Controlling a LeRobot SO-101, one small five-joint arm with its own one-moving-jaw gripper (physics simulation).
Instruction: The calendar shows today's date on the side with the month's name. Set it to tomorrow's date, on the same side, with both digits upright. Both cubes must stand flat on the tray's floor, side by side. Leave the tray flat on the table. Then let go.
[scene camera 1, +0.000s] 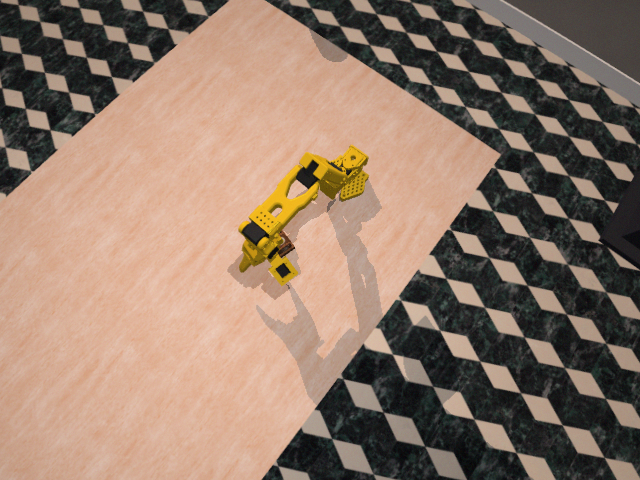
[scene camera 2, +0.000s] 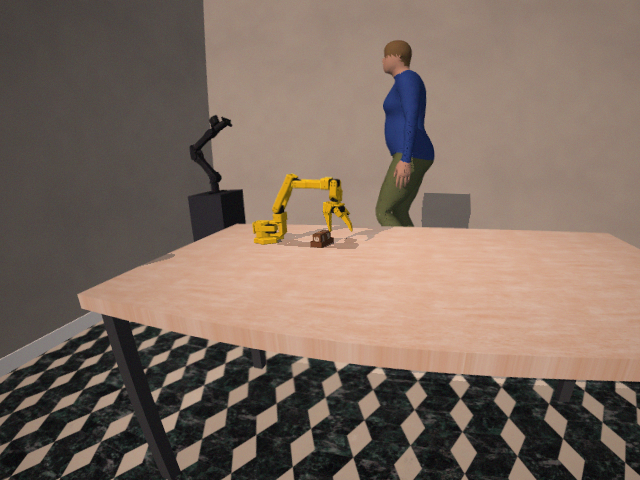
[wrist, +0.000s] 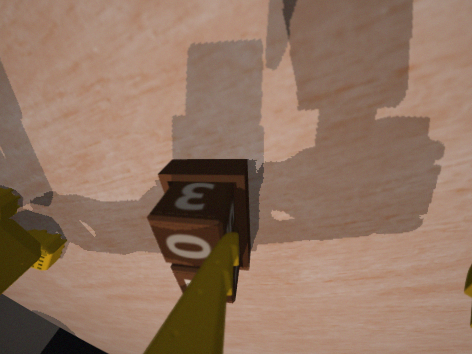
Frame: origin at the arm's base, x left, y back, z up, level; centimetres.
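Seen in the pictures: hand at its tool point: (scene camera 2: 331, 230) (wrist: 238, 244); arm's base at its link origin: (scene camera 1: 338, 186) (scene camera 2: 274, 240) (wrist: 26, 220).
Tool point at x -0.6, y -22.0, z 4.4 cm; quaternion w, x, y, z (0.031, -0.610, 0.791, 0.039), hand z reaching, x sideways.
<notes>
Offsets run from my tool point to a thing's top centre. Level surfaces: height alone.
The dark brown calendar tray (scene camera 1: 288, 249) (scene camera 2: 316, 244) (wrist: 242, 210) lies on the table below my gripper. In the wrist view a cube @[dx -0.1, dy +2.4, dz -0.2 cm] (wrist: 167, 225) in it shows a 3 on one face and a 0 on the adjacent face. Part of another brown block @[dx -3.5, dy +3.2, dz -0.2 cm] (wrist: 178, 274) with a bit of a white mark shows past it, mostly hidden by my fixed jaw. The month name is not readable. My gripper (scene camera 2: 340, 229) (wrist: 351, 262) is open and empty. Its fixed jaw overlaps the cubes' right side in the wrist view; contact cannot be told. The moving jaw shows at the right edge.
The wooden table @[dz -4.4 cm] (scene camera 1: 155, 206) (scene camera 2: 361, 299) carries the yellow arm's base (scene camera 1: 354, 157) (scene camera 2: 266, 238), near the tray. A black arm on a dark pedestal (scene camera 2: 216, 211) and a person (scene camera 2: 408, 124) in a blue top stand beyond the table.
</notes>
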